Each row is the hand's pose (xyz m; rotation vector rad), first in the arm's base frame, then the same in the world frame.
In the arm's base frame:
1: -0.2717 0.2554 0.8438 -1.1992 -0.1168 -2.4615
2: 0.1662 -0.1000 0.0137 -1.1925 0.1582 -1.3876
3: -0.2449 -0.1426 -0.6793 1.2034 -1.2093 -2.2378
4: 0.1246 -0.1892 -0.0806 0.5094 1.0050 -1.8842
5: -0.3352 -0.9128 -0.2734 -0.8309 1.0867 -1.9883
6: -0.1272 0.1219 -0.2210 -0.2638 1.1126 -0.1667
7: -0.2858 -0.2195 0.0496 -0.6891 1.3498 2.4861
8: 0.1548 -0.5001 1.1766 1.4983 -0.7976 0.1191
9: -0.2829 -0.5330 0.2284 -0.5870 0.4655 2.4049
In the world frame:
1: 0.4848 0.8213 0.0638 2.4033 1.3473 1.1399
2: 0.4371 -0.1797 0.1179 -2.8837 -0.0935 -0.6184
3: -0.1999 -0.5410 0.4567 -0.3627 -1.5619 -1.1336
4: 0.4037 -0.2643 0.2194 -1.2772 0.1282 -2.2874
5: 0.4033 -0.4333 1.0818 2.2690 -0.0029 1.8041
6: 0.0031 -0.1449 0.1472 -1.6464 1.8639 -0.7802
7: 0.2546 0.0344 0.4930 -0.4021 -2.2856 -1.1339
8: 1.3429 0.6174 0.3564 0.2036 0.1920 -0.1025
9: 0.5317 0.0692 0.7215 -0.2488 -2.4279 -1.9469

